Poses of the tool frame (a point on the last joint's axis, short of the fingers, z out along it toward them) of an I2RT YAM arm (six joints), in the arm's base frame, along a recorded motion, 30 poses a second.
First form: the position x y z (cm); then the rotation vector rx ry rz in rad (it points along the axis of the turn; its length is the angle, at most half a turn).
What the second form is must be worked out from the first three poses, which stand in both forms.
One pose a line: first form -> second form
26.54 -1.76 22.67 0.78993 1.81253 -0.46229 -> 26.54 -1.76 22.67 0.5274 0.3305 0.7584 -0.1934
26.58 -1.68 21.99 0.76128 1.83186 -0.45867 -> 26.58 -1.68 21.99 0.5250 0.3182 0.7657 -0.1917
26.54 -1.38 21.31 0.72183 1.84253 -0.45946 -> 26.54 -1.38 21.31 0.5270 0.3020 0.7708 -0.1922
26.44 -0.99 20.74 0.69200 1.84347 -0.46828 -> 26.44 -0.99 20.74 0.5302 0.2899 0.7723 -0.1962
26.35 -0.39 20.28 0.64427 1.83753 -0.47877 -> 26.35 -0.39 20.28 0.5381 0.2708 0.7724 -0.2012
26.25 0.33 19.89 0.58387 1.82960 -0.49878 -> 26.25 0.33 19.89 0.5469 0.2463 0.7719 -0.2104
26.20 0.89 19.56 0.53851 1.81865 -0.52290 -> 26.20 0.89 19.56 0.5539 0.2279 0.7696 -0.2213
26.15 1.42 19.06 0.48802 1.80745 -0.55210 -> 26.15 1.42 19.06 0.5604 0.2071 0.7669 -0.2343
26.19 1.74 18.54 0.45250 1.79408 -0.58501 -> 26.19 1.74 18.54 0.5651 0.1924 0.7628 -0.2487
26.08 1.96 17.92 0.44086 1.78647 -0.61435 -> 26.08 1.96 17.92 0.5653 0.1875 0.7596 -0.2612
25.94 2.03 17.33 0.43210 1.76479 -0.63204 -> 25.94 2.03 17.33 0.5720 0.1842 0.7525 -0.2695
